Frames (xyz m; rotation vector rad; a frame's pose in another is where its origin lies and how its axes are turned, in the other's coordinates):
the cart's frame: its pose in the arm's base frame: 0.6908 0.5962 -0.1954 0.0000 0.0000 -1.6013
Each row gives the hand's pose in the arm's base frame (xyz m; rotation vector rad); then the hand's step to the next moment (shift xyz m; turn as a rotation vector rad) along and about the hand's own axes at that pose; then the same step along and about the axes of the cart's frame.
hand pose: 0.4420 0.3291 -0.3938 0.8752 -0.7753 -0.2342
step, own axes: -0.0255 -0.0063 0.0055 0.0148 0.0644 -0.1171
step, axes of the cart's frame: -0.0044 -0.0213 -0.0157 -0.1068 0.0810 0.0106
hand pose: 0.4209 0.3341 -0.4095 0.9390 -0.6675 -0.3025
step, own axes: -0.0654 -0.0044 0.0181 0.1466 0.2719 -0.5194
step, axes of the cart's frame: -0.0176 -0.0619 -0.0220 -0.4261 0.4232 0.0677
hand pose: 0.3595 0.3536 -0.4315 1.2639 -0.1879 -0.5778
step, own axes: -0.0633 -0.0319 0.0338 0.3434 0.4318 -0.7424
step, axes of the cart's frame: 0.0046 -0.0780 -0.0082 -0.5530 0.7327 0.1134
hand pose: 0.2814 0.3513 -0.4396 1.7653 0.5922 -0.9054
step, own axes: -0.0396 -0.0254 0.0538 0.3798 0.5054 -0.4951
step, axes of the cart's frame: 0.0420 -0.0574 0.0069 -0.2951 0.7428 0.0771
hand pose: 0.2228 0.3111 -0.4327 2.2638 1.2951 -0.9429
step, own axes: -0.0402 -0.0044 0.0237 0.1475 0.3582 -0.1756
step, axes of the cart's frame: 0.0375 -0.0257 0.0116 -0.0259 0.4242 0.0160
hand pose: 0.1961 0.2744 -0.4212 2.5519 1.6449 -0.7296
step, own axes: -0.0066 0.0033 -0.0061 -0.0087 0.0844 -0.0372
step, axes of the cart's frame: 0.0054 0.0031 0.0073 0.0327 0.0850 0.0171
